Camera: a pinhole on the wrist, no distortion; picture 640 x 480 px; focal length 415.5 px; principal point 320.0 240.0 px. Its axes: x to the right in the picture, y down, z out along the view. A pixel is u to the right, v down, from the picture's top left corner.
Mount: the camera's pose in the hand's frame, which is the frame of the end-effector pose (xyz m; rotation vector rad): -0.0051 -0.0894 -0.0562 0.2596 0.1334 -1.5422
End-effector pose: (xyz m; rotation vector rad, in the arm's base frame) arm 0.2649 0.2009 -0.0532 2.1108 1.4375 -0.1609
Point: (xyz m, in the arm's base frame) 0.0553 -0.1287 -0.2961
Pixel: 321 19
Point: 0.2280 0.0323 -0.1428
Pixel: 69 41
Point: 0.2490 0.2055 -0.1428
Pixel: 58 429
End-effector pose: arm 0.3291 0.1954 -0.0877 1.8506 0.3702 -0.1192
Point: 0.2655 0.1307 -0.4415
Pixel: 590 306
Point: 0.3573 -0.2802 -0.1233
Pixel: 34 235
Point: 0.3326 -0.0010 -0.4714
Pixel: 440 346
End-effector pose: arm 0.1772 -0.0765 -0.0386 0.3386 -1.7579 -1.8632
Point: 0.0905 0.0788 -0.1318
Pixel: 251 225
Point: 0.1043 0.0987 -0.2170
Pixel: 387 161
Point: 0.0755 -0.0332 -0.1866
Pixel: 447 377
